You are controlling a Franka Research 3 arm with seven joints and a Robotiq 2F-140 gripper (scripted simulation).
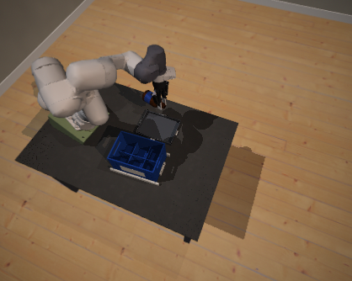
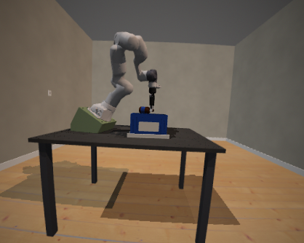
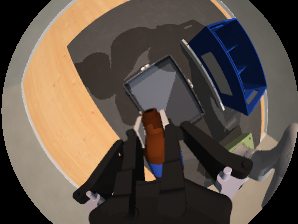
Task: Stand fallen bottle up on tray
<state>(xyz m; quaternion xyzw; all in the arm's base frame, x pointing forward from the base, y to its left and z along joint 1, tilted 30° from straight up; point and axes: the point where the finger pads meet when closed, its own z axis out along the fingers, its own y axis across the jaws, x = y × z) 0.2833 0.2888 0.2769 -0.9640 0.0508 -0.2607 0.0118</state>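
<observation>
The brown bottle is 50 mm behind my hand, 20 mm below it and 10 mm to the left of it. Round my hand: blue crate: 320 mm to the right, 130 mm below, 40 mm ahead; then dark tray: 210 mm below, 50 mm to the right, 10 mm behind.
</observation>
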